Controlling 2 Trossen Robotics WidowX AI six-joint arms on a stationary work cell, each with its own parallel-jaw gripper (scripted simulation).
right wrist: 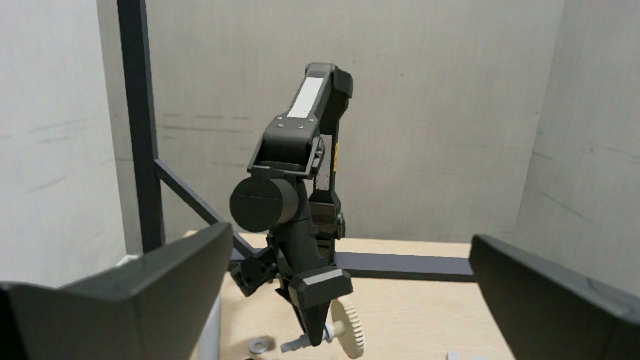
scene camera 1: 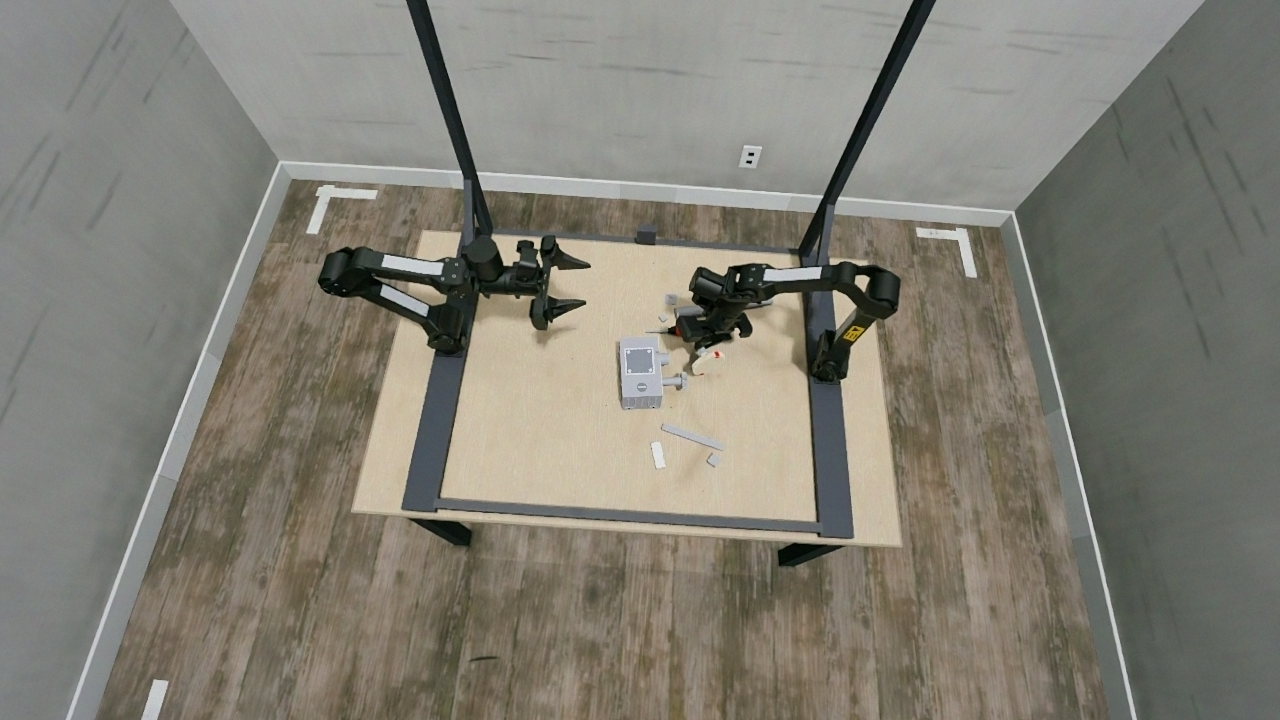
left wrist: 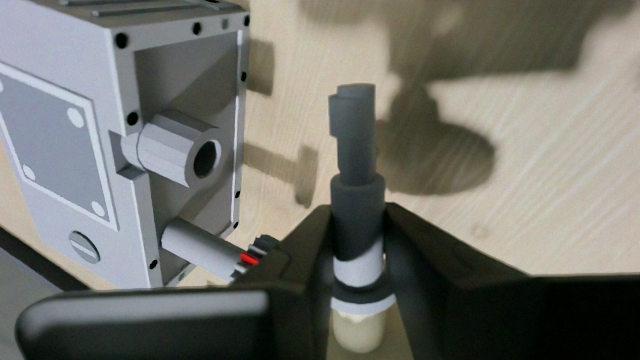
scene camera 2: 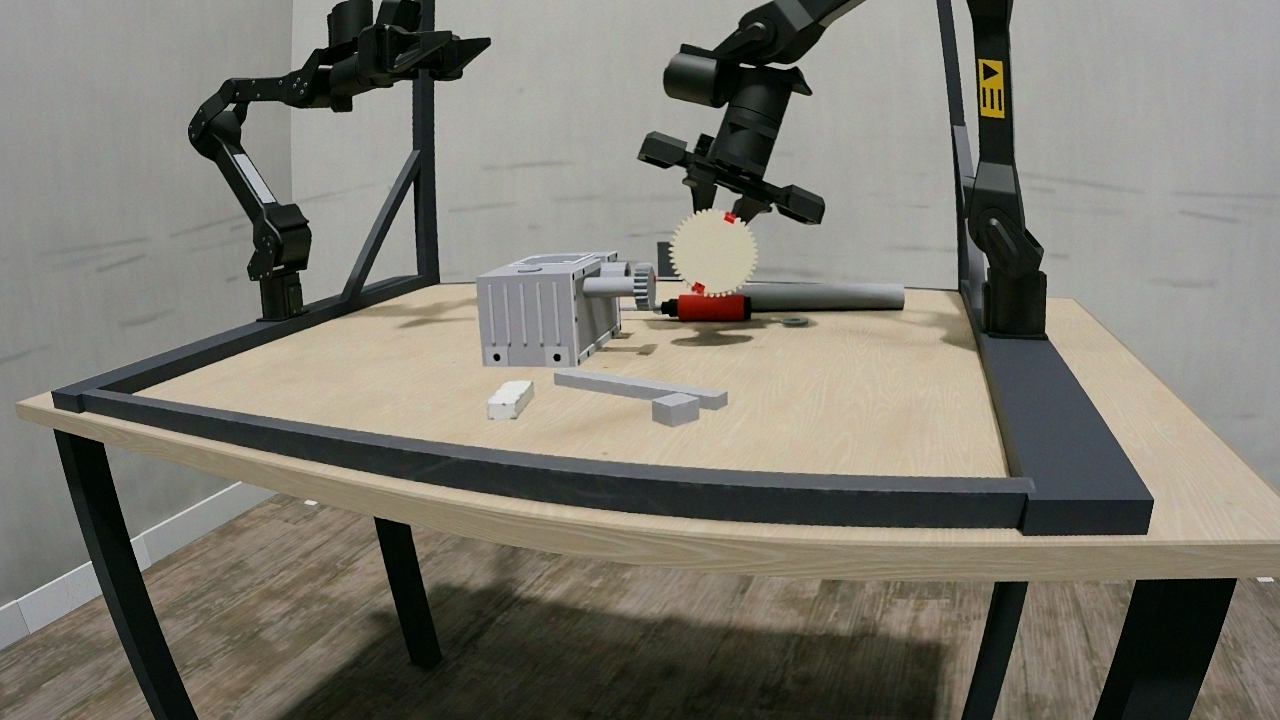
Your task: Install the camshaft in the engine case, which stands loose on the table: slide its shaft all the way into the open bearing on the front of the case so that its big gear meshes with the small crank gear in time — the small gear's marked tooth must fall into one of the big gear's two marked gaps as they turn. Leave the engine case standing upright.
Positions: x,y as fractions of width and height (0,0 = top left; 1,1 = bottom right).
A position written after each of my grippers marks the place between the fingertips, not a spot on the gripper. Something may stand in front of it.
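Observation:
Grey engine case (scene camera 2: 0.44,0.44), visible also in scene camera 1 (scene camera 1: 0.50,0.50) and in the left wrist view (left wrist: 0.20,0.36). Camshaft (scene camera 2: 0.56,0.35), with the left wrist view showing it too (left wrist: 0.57,0.87). Grey bar (scene camera 2: 0.56,0.55); the left wrist view does not show it, hidden by my left gripper. White block (scene camera 2: 0.40,0.55); in the right wrist view it is out of frame. My left gripper (left wrist: 0.56,0.60) appears in the right wrist view as well (right wrist: 0.49,0.95). My right gripper (scene camera 2: 0.37,0.05) is visible.

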